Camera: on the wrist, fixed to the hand. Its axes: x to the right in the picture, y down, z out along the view.
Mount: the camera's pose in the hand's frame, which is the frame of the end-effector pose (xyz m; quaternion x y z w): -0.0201 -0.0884 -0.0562 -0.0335 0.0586 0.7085 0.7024
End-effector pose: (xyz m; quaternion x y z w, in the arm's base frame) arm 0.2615 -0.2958 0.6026 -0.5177 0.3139 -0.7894 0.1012
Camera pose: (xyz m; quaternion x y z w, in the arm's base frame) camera 0.2355 -0.1949 0.6255 -0.0984 0.6197 -0.5026 0.5947
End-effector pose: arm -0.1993 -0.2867 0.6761 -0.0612 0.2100 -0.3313 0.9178
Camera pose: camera -0.2886 -0.3408 0.6544 0.0945 0.2558 0.4210 0.8651
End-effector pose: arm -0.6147 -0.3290 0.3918 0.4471 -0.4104 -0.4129 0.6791
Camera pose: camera -0.5862 -0.3182 0.2896 0.0247 -0.5514 0.2036 0.8086
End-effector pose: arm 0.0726 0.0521 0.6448 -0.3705 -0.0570 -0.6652 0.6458
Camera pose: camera -0.0328 0.0515 0.6286 -0.2833 0.2826 -0.0333 0.9158
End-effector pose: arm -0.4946 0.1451 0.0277 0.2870 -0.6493 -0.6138 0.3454
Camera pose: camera -0.4421 0.1202 -0.0618 -0.2341 -0.6186 -0.1914 0.7252
